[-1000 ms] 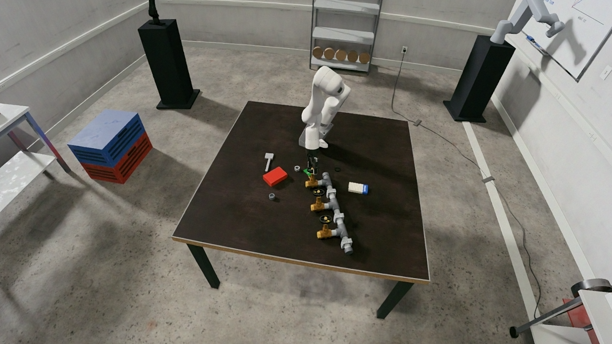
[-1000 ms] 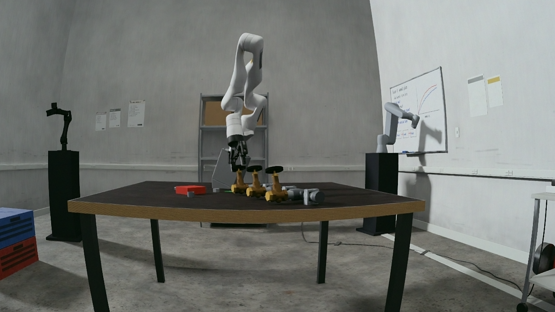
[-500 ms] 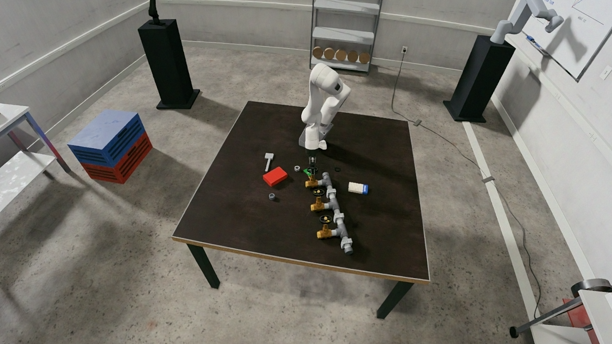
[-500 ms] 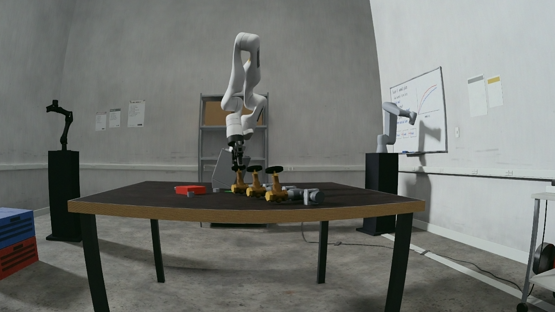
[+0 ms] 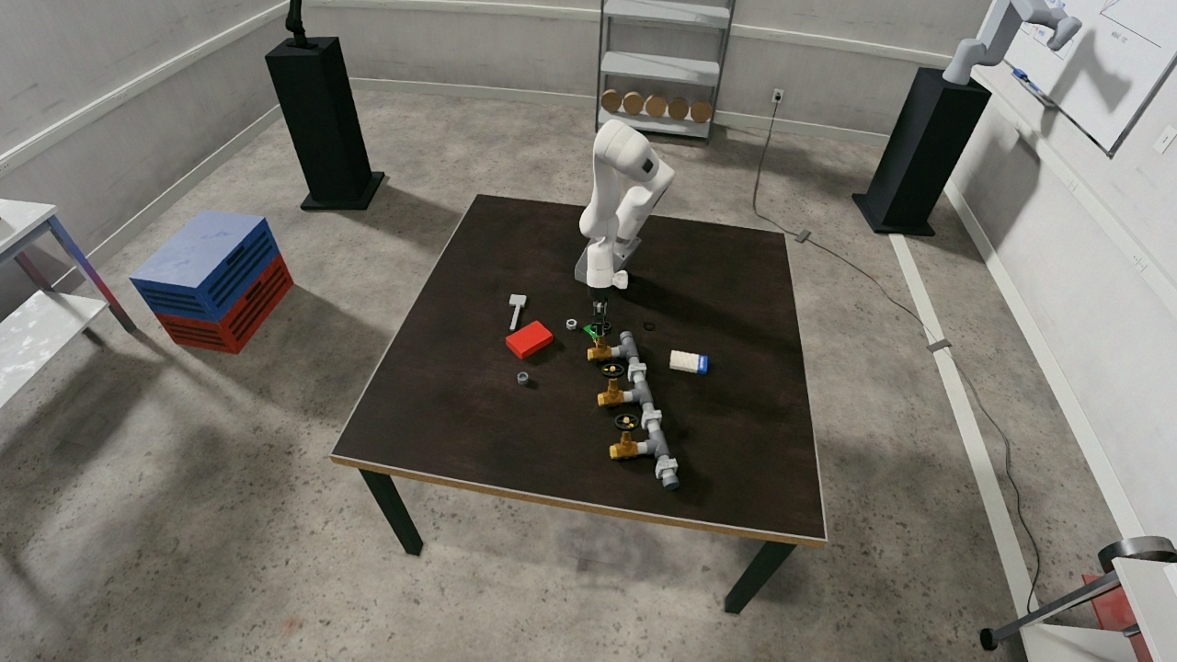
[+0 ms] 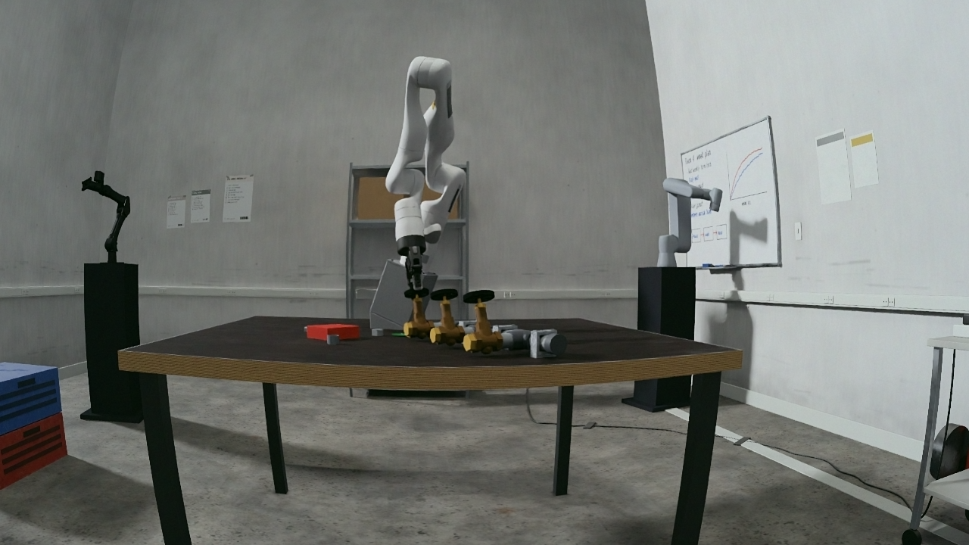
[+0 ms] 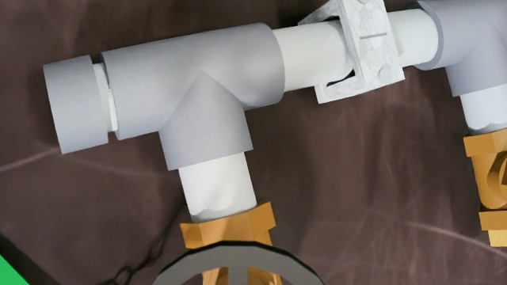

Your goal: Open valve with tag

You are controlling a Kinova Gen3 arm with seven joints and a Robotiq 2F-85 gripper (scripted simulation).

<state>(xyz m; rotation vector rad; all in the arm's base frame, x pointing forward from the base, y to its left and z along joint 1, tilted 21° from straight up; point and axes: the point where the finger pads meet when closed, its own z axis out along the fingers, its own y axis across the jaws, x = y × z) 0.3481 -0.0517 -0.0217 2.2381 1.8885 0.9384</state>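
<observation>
The green tag lies 9 cm behind my hand, 2 cm to the right of it and 11 cm below it. The rest, counted from my hand: white-and-blue box 4 cm ahead, 27 cm to the left, 11 cm below; then red block 3 cm behind, 22 cm to the right, 10 cm below; then small grey ring 12 cm ahead, 22 cm to the right, 11 cm below.
</observation>
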